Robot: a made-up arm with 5 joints. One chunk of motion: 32 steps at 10 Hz.
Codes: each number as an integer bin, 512 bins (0 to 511) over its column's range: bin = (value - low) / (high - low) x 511, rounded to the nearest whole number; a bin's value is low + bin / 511 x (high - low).
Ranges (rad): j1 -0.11..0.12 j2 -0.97..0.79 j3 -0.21..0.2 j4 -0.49..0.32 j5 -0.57..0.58
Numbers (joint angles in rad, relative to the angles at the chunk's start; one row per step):
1: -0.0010 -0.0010 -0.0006 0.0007 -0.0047
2: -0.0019 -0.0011 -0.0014 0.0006 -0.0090
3: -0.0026 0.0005 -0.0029 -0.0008 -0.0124
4: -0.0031 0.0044 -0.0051 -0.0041 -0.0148
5: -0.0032 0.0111 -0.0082 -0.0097 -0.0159
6: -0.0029 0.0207 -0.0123 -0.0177 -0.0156
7: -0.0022 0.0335 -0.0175 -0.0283 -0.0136
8: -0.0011 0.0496 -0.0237 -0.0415 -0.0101
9: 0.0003 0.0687 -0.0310 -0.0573 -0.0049
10: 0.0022 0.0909 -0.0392 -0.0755 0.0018
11: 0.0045 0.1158 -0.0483 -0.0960 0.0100
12: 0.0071 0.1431 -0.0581 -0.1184 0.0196
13: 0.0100 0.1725 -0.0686 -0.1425 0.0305
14: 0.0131 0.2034 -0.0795 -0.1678 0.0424
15: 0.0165 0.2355 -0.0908 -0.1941 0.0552
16: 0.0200 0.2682 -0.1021 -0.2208 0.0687
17: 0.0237 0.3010 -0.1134 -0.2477 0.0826
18: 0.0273 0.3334 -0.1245 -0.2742 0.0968
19: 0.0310 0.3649 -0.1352 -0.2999 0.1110
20: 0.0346 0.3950 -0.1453 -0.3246 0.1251
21: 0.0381 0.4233 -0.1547 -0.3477 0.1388
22: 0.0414 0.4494 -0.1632 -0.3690 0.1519
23: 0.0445 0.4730 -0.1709 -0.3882 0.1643
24: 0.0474 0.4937 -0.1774 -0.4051 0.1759
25: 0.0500 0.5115 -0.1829 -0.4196 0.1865
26: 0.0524 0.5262 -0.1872 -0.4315 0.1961
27: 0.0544 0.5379 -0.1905 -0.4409 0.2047
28: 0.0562 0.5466 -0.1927 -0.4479 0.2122
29: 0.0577 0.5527 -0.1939 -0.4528 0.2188
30: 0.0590 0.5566 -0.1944 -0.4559 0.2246
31: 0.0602 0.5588 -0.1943 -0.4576 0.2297
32: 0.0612 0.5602 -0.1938 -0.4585 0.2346
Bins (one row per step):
1: 242 281 261 310 251
2: 240 281 260 310 249
3: 239 282 258 309 248
4: 238 283 255 307 247
5: 237 285 252 303 246
6: 238 288 246 298 246
7: 240 291 240 291 247
8: 242 296 232 283 249
9: 245 302 223 273 251
10: 249 308 213 261 254
11: 254 315 202 249 258
12: 260 323 189 234 262
13: 267 332 176 219 267
14: 273 341 163 203 272
15: 281 350 149 187 278
16: 289 360 134 170 284
17: 297 369 120 153 290
18: 305 378 107 136 296
19: 313 388 93 120 303
20: 321 396 81 104 309
21: 329 405 69 90 315
22: 336 412 58 76 321
23: 343 419 49 64 326
24: 350 425 41 54 331
25: 355 430 34 44 336
26: 361 434 28 37 340
27: 365 438 24 31 344
28: 369 440 22 27 348
29: 373 442 20 23 351
30: 375 443 19 22 353
31: 378 444 20 20 355
32: 380 444 20 20 358

